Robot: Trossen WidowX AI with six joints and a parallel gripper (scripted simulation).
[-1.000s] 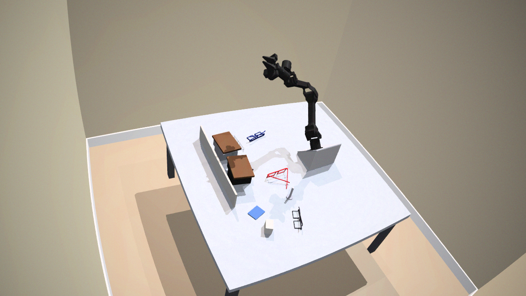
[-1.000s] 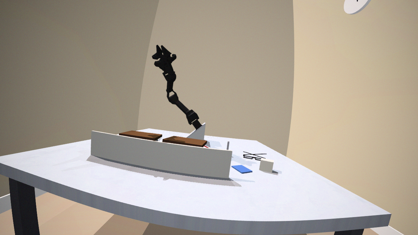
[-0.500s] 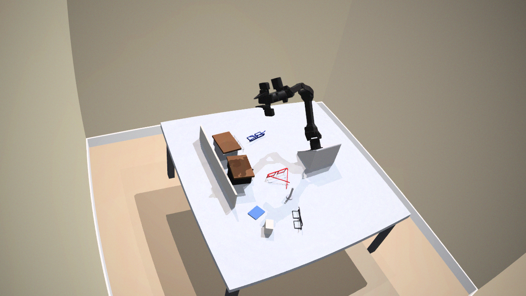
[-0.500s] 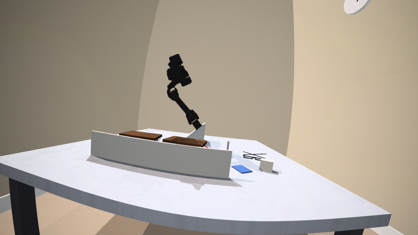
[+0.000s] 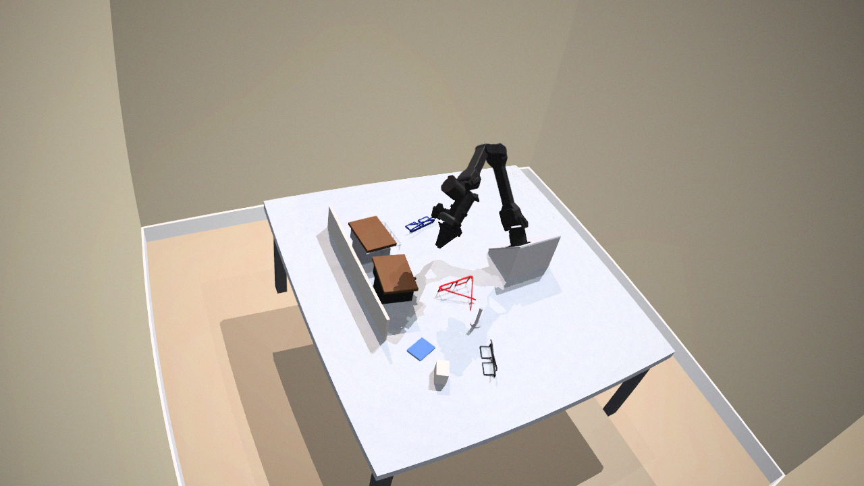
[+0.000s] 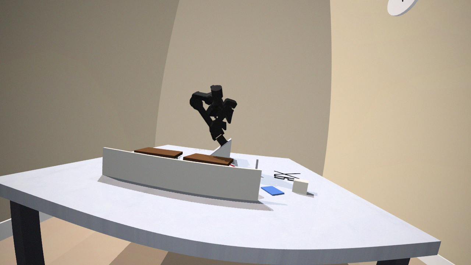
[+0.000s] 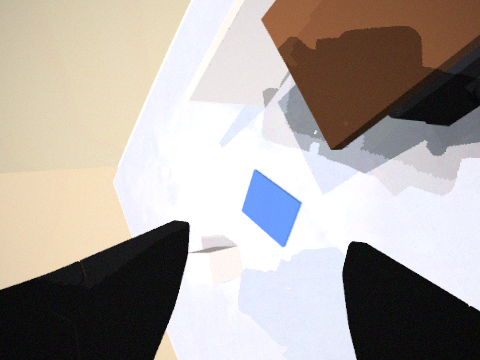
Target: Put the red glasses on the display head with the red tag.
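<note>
Right now my gripper tip is 220 mm above the grey peg stand, 190 mm to the right of it and 90 mm past it. Also, from my gripper tip: grey head 280 mm to the right, 190 mm below, 50 mm ahead; long white panel 190 mm to the right, 190 mm below, 190 mm ahead; dark head 190 mm below, 80 mm ahead, 60 mm to the right.
</note>
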